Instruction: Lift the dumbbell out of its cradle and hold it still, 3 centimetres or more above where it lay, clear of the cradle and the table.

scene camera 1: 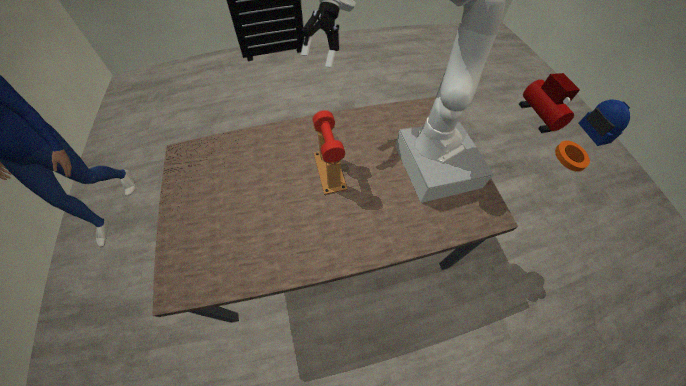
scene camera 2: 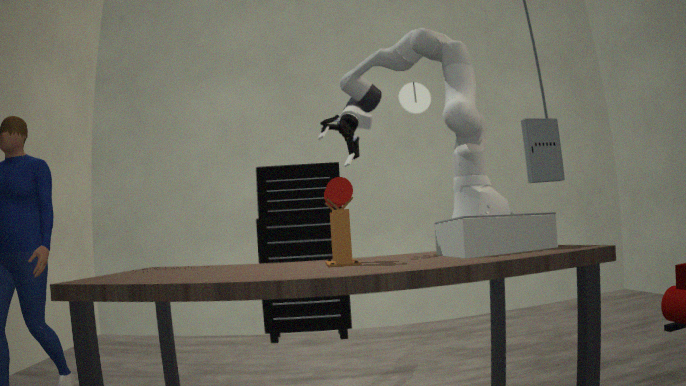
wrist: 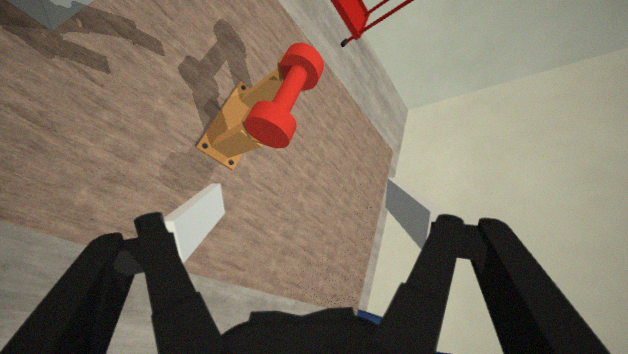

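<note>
The red dumbbell (scene camera 1: 328, 135) (scene camera 2: 338, 191) (wrist: 290, 92) lies level across the top of its cradle. The orange cradle (scene camera 1: 334, 176) (scene camera 2: 341, 237) (wrist: 225, 122) stands upright on the table, with two posts on a flat base plate. My gripper (scene camera 1: 318, 59) (scene camera 2: 335, 150) (wrist: 305, 195) is open, with nothing between its fingers. In scene camera 2 it is above the height of the dumbbell, tilted downward. In the wrist view the dumbbell lies beyond the fingertips, in the upper middle, apart from both fingers. The cradle's far post is partly hidden by the dumbbell.
The wooden table (scene camera 1: 240, 235) (scene camera 2: 200, 290) (wrist: 300, 250) carries the arm's grey base block (scene camera 1: 452, 180) (scene camera 2: 500, 235). A person in blue (scene camera 1: 35, 145) (scene camera 2: 25, 210) stands beyond the table's left end. A black drawer cabinet (scene camera 1: 267, 30) (scene camera 2: 295, 215) stands behind the table.
</note>
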